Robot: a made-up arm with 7 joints. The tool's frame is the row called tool. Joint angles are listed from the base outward. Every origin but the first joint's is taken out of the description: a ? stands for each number. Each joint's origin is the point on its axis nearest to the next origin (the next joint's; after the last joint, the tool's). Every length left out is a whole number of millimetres.
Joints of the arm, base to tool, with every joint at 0 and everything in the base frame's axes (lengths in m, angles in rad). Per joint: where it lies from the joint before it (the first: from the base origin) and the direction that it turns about. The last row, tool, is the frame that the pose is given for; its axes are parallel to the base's.
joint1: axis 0 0 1 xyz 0 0 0.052
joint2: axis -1 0 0 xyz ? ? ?
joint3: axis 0 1 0 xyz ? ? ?
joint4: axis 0 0 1 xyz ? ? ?
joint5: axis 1 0 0 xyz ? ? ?
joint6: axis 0 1 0 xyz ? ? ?
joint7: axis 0 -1 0 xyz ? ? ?
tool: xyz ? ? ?
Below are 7 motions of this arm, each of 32 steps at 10 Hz.
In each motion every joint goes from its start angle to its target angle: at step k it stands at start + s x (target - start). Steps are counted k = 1, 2, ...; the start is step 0. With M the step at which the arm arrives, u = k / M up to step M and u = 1 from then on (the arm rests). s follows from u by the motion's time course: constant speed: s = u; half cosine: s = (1 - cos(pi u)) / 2; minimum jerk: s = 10 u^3 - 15 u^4 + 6 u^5.
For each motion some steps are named. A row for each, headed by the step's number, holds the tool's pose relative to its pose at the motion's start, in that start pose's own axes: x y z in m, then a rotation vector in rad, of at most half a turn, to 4 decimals.
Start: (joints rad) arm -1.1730 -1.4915 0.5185 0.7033 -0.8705 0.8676 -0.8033
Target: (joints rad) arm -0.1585 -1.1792 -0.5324 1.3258 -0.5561 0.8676 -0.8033
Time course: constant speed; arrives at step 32
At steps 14, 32:
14: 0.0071 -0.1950 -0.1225 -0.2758 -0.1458 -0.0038
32: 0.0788 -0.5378 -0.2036 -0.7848 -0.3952 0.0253

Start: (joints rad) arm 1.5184 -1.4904 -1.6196 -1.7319 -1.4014 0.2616 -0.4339
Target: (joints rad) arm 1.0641 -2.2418 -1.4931 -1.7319 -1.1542 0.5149 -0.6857
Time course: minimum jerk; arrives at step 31
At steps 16, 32:
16: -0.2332 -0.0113 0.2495 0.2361 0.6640 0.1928
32: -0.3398 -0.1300 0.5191 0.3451 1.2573 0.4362

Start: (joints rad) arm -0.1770 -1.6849 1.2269 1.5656 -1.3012 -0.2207 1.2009
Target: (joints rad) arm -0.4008 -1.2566 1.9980 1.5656 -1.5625 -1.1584 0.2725
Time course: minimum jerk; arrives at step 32
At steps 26, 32:
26: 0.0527 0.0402 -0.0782 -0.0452 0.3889 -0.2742
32: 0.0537 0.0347 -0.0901 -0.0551 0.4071 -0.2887

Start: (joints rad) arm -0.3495 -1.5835 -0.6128 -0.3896 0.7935 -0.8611 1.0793
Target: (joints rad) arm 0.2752 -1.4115 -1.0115 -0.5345 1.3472 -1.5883 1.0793
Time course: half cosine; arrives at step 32
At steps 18, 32:
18: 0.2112 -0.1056 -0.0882 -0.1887 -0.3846 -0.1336
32: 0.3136 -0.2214 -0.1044 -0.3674 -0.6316 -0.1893

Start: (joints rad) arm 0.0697 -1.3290 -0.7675 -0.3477 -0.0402 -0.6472 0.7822
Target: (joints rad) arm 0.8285 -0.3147 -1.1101 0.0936 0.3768 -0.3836 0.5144
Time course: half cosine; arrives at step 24
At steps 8, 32:
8: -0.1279 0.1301 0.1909 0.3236 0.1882 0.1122
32: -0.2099 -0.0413 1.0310 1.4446 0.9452 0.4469

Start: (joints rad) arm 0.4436 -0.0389 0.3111 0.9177 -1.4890 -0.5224 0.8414
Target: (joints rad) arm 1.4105 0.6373 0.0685 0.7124 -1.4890 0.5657 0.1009
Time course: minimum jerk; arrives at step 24
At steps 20, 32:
20: -0.9554 -0.4931 0.1861 -0.6617 1.0630 0.6776
32: -0.9665 -0.5229 0.1820 -0.7184 1.0884 0.6678

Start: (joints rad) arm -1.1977 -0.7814 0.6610 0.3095 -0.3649 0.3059 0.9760
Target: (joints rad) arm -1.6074 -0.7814 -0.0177 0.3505 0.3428 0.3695 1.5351
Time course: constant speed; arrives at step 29
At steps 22, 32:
22: 0.6753 -0.2446 0.3767 0.0512 -1.0737 -0.4482
32: 0.7257 -0.3362 0.5847 0.0571 -1.4277 -0.5251

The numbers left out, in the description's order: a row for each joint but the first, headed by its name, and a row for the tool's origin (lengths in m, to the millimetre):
joint2: -0.224 -0.018 0
joint3: 0 0.111 0.143
joint4: 0.052 0 -0.318
joint5: 0.119 -0.087 0
joint6: 0 0.597 0.08
joint7: 0.049 0 -0.013
tool: 0.02 0 -0.346

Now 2 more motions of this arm.
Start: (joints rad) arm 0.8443 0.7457 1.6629 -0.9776 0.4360 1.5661 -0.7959
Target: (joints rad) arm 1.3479 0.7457 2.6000 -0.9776 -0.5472 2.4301 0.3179
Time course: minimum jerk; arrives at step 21
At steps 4, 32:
4: 0.0352 0.0104 0.0384 0.0623 -0.0123 -0.0587
32: 0.4794 -0.5165 0.6145 1.1831 -0.1068 -1.1576

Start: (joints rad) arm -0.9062 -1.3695 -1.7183 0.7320 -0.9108 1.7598 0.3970
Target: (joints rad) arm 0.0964 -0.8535 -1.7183 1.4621 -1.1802 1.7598 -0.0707
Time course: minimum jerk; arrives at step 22
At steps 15, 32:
15: -0.3349 -0.0391 -0.2725 -0.4956 -0.3656 0.6614
32: -0.4074 -0.0542 -0.2891 -0.4896 -0.4874 0.8115

